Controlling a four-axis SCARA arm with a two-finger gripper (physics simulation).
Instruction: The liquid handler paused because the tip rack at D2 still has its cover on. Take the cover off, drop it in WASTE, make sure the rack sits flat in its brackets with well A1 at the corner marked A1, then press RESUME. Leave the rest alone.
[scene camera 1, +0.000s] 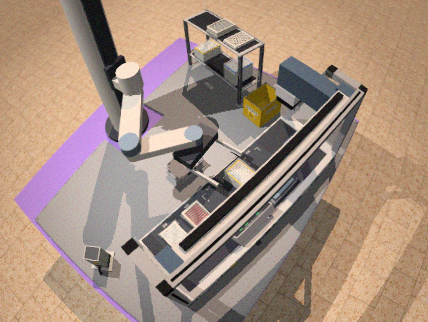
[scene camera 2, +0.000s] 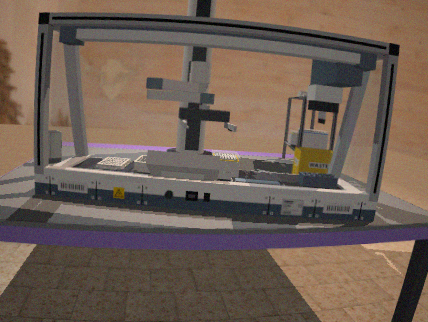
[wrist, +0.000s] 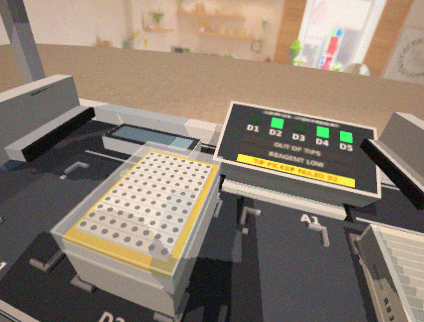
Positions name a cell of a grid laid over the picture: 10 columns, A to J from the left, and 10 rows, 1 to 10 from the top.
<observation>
The gripper (scene camera 1: F6) carries nothing. Also in view: a red-topped rack (wrist: J8). Further things: a yellow WASTE bin (scene camera 1: G4) and a gantry beam (scene camera 1: E7).
The gripper also shows in the wrist view (wrist: F4).
</observation>
